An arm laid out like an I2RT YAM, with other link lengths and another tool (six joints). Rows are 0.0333 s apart.
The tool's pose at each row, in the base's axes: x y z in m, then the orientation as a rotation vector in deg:
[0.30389, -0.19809, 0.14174, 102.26, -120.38, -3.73]
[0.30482, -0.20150, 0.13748, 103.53, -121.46, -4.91]
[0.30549, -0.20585, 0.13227, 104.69, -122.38, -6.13]
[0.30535, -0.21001, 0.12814, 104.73, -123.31, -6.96]
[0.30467, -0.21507, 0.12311, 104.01, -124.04, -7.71]
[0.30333, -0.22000, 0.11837, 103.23, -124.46, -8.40]
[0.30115, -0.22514, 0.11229, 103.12, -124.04, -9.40]
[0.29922, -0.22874, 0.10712, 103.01, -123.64, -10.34]
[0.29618, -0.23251, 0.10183, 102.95, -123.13, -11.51]
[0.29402, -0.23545, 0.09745, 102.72, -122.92, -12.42]
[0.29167, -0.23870, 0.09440, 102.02, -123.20, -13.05]
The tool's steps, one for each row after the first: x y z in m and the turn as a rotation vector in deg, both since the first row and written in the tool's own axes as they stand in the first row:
[0.00207, -0.00271, 0.00436, 0.50, -1.76, -0.38]
[0.00483, -0.00562, 0.00988, 0.88, -3.39, -0.77]
[0.00778, -0.00743, 0.01461, 0.90, -4.39, -0.50]
[0.01142, -0.00915, 0.02054, 0.49, -4.91, 0.10]
[0.01510, -0.01015, 0.02637, -0.05, -5.19, 0.60]
[0.01873, -0.01077, 0.03376, -0.78, -5.36, 0.35]
[0.02110, -0.01107, 0.03990, -1.48, -5.53, 0.11]
[0.02372, -0.01040, 0.04654, -2.32, -5.76, -0.24]
[0.02568, -0.01014, 0.05189, -2.97, -5.98, -0.33]
[0.02830, -0.00940, 0.05613, -3.50, -6.20, 0.08]

